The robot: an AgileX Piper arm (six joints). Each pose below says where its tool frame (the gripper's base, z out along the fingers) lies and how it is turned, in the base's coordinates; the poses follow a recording.
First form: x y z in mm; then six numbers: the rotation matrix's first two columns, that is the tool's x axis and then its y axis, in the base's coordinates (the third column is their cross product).
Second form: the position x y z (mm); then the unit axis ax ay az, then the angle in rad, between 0 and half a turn. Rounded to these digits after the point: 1 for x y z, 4 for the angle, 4 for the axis.
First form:
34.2, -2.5, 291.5, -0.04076, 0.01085, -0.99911, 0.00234, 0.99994, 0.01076
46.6, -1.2, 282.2, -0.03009, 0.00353, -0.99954, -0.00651, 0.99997, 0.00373
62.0, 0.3, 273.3, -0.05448, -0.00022, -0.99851, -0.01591, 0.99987, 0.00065
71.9, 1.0, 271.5, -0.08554, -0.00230, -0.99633, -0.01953, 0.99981, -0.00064
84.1, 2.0, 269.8, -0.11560, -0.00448, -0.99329, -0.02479, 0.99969, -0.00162
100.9, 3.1, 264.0, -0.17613, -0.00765, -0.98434, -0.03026, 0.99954, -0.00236
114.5, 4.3, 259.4, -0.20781, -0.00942, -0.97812, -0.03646, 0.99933, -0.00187
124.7, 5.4, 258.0, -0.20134, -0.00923, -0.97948, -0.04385, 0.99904, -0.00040
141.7, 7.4, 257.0, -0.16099, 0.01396, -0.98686, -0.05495, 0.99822, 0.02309
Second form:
34.2, -2.5, 291.5, 0.0063, 1.0000, 0.0043, 1.6116
46.6, -1.2, 282.2, -0.0014, 1.0000, 0.0050, 1.6009
62.0, 0.3, 273.3, -0.0076, 0.9999, 0.0079, 1.6254
71.9, 1.0, 271.5, -0.0101, 0.9999, 0.0086, 1.6566
84.1, 2.0, 269.8, -0.0131, 0.9999, 0.0102, 1.6868
100.9, 3.1, 264.0, -0.0161, 0.9998, 0.0115, 1.7482
114.5, 4.3, 259.4, -0.0190, 0.9997, 0.0138, 1.7806
124.7, 5.4, 258.0, -0.0221, 0.9996, 0.0177, 1.7741
141.7, 7.4, 257.0, -0.0177, 0.9992, 0.0349, 1.7329

